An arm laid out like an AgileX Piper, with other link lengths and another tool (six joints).
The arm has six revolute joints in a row. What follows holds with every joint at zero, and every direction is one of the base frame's.
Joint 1 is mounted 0.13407 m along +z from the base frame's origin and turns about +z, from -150.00 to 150.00 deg.
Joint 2 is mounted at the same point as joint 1 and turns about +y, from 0.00 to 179.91 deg.
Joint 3 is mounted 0.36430 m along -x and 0.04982 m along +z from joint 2 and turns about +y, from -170.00 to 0.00 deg.
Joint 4 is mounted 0.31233 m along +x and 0.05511 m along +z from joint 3 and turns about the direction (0.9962, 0, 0.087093), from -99.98 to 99.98 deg.
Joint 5 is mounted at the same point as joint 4 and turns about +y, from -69.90 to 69.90 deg.
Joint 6 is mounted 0.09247 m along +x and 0.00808 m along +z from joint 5 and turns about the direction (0.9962, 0, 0.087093), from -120.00 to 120.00 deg.
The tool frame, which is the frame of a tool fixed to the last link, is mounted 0.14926 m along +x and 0.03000 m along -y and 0.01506 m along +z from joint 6; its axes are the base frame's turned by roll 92.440, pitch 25.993 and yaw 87.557 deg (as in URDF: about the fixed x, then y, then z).
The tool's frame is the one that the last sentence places.
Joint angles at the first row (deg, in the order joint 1, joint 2, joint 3, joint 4, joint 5, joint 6):
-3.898 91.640 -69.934 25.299 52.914 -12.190
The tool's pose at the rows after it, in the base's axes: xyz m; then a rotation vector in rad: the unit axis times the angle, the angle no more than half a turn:
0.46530, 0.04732, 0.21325, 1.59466, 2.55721, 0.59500
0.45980, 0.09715, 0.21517, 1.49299, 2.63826, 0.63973
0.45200, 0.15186, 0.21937, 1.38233, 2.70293, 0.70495
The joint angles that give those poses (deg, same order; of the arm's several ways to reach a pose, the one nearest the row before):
-0.958 91.640 -69.934 25.446 53.008 -12.190
4.651 91.639 -69.934 26.974 52.674 -12.190
10.850 91.639 -69.933 29.050 51.168 -12.136

